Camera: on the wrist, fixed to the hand. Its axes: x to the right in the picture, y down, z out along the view.
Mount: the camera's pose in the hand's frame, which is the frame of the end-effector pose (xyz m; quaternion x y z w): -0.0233 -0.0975 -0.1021 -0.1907 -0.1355 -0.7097 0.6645
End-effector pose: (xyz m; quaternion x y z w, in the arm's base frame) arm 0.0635 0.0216 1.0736 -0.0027 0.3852 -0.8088 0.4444
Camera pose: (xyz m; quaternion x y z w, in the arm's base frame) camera -0.0277 0.1318 1.0707 0.4695 -0.3481 0.7790 0.2270
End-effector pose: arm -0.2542 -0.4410 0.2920 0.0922 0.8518 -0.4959 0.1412
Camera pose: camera -0.2764 -0.4004 0.4274 0.6374 -0.7069 0.2798 0.1251
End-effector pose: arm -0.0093 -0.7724 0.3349 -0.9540 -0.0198 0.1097 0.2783
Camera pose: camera -0.0073 -0.7462 0.4755 -0.6581 -0.7489 0.0009 0.0782
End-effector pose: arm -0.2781 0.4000 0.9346 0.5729 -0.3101 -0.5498 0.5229
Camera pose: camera -0.2068 0.4735 0.8346 0.4265 0.2345 -0.8732 0.0245
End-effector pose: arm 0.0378 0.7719 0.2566 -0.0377 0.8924 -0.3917 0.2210
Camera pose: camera 0.0052 0.7799 0.3957 0.7536 -0.6110 0.2418 0.0174
